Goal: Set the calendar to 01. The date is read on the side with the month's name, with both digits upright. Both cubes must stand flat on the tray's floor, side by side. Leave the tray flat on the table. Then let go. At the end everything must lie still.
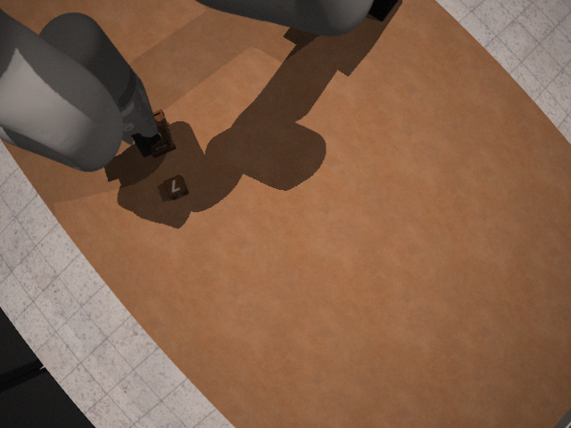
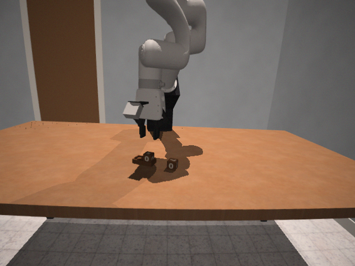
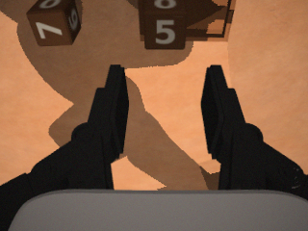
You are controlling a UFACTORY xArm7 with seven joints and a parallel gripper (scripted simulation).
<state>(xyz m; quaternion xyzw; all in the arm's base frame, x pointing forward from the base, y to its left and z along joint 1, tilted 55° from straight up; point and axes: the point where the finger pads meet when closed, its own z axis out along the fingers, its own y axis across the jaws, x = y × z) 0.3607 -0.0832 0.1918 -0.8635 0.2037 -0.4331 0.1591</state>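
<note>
Right now the calendar tray is 1 cm behind my hand, 2 cm to the right of it and 11 cm below it. The rest, counted from my hand: cube 4 cm ahead, 9 cm to the left, 10 cm below.
</note>
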